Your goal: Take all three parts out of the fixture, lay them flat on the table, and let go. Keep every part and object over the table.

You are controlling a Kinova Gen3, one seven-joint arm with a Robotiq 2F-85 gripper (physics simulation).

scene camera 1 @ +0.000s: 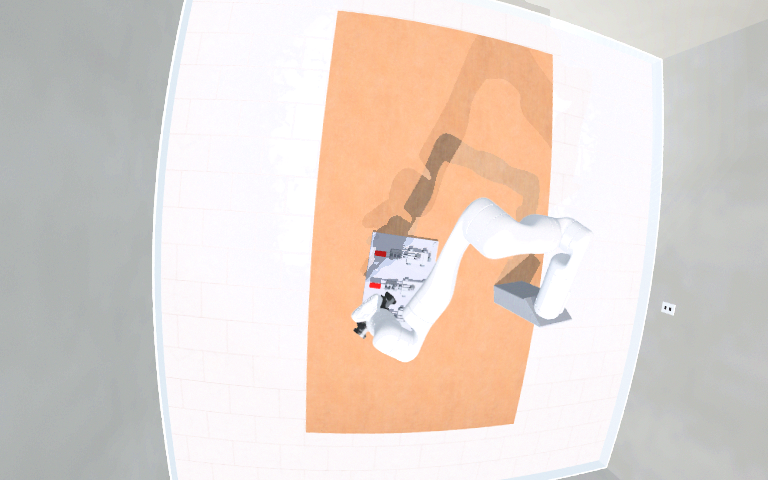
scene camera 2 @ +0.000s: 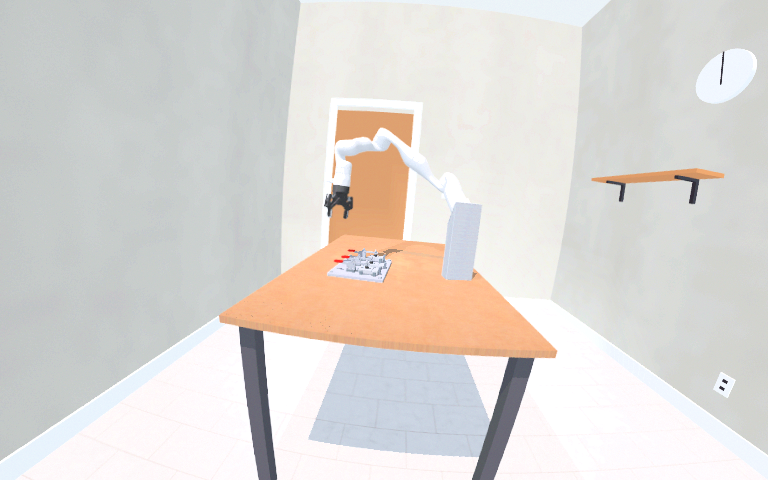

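Pixels of known places: gripper, between the fingertips: (scene camera 2: 337, 218); arm's base, origin of its link: (scene camera 1: 546, 308) (scene camera 2: 462, 214).
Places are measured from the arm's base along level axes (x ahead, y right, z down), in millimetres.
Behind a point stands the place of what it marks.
The fixture is a pale plate (scene camera 1: 416, 273) @[x 362, y 109, z 281 mm] (scene camera 2: 346, 275) @[x 498, y -93, z 283 mm] on the wooden table (scene camera 1: 453, 390) @[x 227, y -388, z 296 mm] (scene camera 2: 396, 316) @[x 335, y -425, z 296 mm], with three rows of grey clamps. Each row has a red handle; in scene camera 2 the near red handle (scene camera 2: 338, 260) @[x 539, y -26, z 240 mm], the middle red handle (scene camera 2: 344, 256) @[x 519, y 81, z 246 mm] and the far red handle (scene camera 2: 351, 250) @[x 490, y 187, z 237 mm] show. The three parts are too small to tell from the clamps. My gripper (scene camera 1: 374, 314) @[x 560, y 57, z 66 mm] (scene camera 2: 338, 215) @[x 560, y 57, z 66 mm] is open and empty, pointing down high above the table. In scene camera 1 the arm and gripper hide the lower end of the fixture and its third row.
The arm's grey pedestal (scene camera 1: 512, 295) @[x 57, y 22, z 139 mm] (scene camera 2: 461, 243) @[x 6, y -40, z 126 mm] stands near the table's right edge. The white arm (scene camera 1: 444, 271) @[x 454, y 227, z -324 mm] (scene camera 2: 416, 161) @[x 190, y 229, z -245 mm] reaches from it over the table, crossing the fixture's right side in scene camera 1. A wall shelf (scene camera 2: 656, 175) is at the right.
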